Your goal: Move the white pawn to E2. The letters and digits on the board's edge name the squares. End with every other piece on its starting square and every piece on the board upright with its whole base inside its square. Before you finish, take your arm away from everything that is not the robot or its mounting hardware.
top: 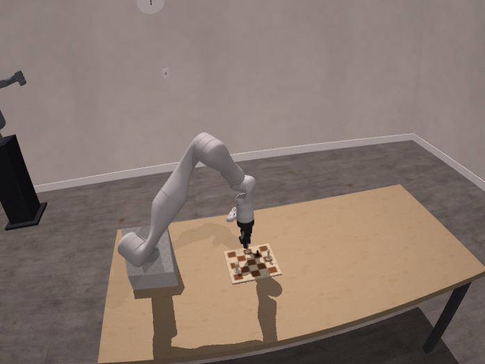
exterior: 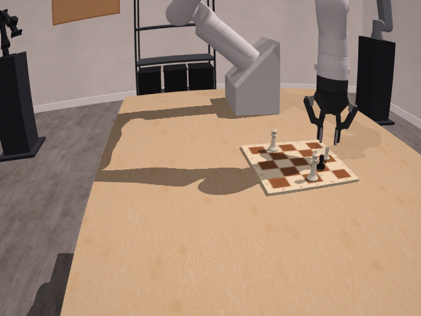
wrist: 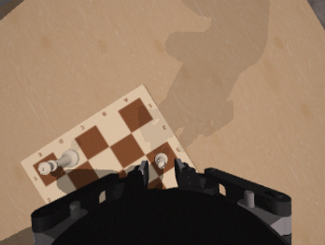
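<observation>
Now: the white pawn 4 cm below my hand. From my hand the other things lie so: white king: 8 cm to the right, 8 cm ahead, 3 cm below; then black pawn: 4 cm to the right, 4 cm below, 4 cm ahead; then chessboard: 7 cm to the right, 6 cm below.
</observation>
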